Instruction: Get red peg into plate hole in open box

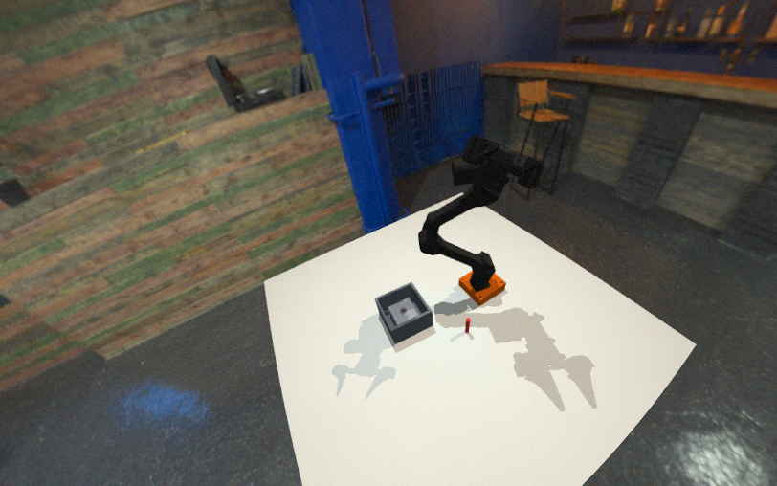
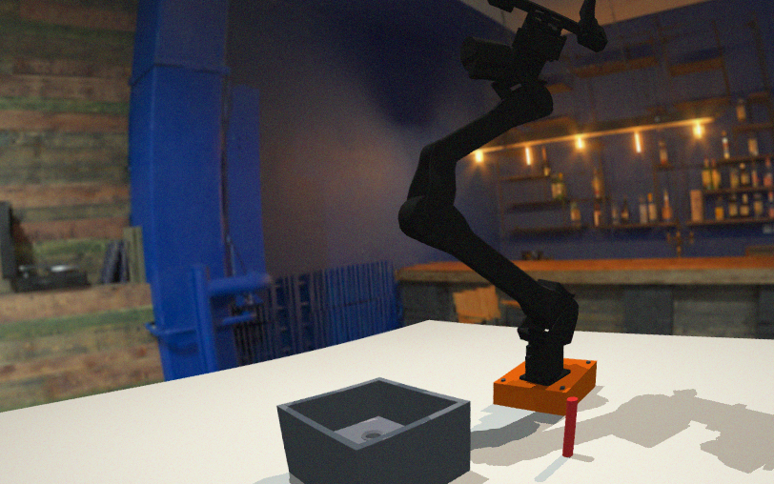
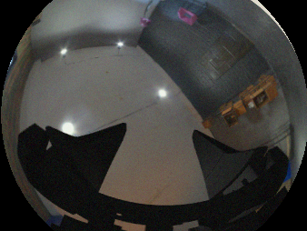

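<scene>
Now: gripper tip 60 cm above the red peg, 8 cm short of it and 1 cm to the left of it. The rest, counted from my gripper tip: light grey plate 60 cm below, 28 cm ahead, 15 cm to the right; then dark grey box 62 cm below, 28 cm ahead, 15 cm to the right.
</scene>
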